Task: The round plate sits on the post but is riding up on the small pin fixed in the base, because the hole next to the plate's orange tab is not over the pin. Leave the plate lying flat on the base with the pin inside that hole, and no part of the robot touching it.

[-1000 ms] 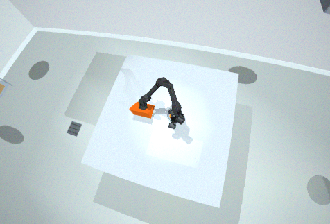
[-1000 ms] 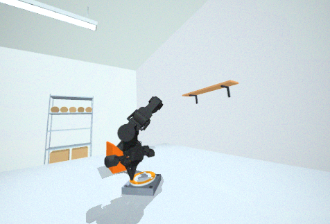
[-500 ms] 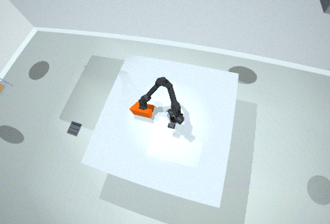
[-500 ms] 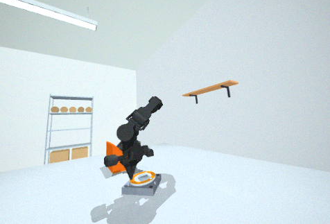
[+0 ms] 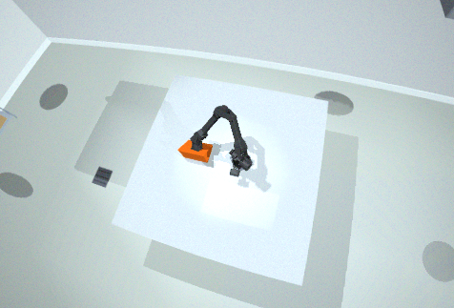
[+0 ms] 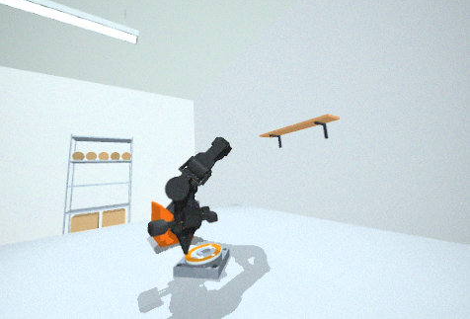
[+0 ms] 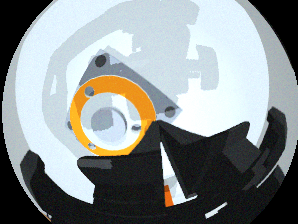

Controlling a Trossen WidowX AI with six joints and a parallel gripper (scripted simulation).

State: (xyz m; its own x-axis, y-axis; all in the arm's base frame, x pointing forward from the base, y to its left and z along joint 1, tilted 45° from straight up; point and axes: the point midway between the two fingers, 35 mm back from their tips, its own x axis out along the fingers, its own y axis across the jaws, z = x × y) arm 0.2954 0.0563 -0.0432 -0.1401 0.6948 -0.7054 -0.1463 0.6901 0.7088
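My gripper tip is 50 mm to the right of the grey square base and 20 mm above it.
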